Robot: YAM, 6 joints.
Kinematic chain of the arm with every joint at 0, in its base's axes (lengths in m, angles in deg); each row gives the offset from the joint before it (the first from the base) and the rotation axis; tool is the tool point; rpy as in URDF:
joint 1: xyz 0 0 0.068 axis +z
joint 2: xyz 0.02 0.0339 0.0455 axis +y
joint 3: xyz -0.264 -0.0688 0 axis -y
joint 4: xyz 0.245 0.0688 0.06 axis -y
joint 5: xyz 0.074 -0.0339 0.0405 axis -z
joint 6: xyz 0.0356 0 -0.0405 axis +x
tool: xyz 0 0 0 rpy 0 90 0
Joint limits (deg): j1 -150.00..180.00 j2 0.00..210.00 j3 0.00..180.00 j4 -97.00..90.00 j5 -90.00..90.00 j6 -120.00..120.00
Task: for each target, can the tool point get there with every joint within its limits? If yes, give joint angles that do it. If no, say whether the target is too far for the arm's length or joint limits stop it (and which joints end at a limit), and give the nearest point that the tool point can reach.
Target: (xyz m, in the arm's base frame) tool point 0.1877 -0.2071 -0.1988
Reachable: yes | joints -43.74 173.80 79.92 -23.08 33.89 67.26
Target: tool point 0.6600 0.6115 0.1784
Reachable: no: too far | nearest point 0.4725 0.4378 0.1595 | short by 0.256 m
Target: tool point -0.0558 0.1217 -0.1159
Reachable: yes | joints 120.40 159.23 41.53 -15.28 22.27 -99.09
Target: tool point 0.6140 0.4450 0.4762
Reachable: no: too far | nearest point 0.4710 0.3414 0.3895 | short by 0.197 m
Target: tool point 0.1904 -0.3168 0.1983
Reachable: yes | joints -53.69 117.70 88.56 -73.20 73.77 96.40
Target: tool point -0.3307 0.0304 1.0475
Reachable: no: too far | nearest point -0.2174 0.0200 0.7071 | short by 0.359 m
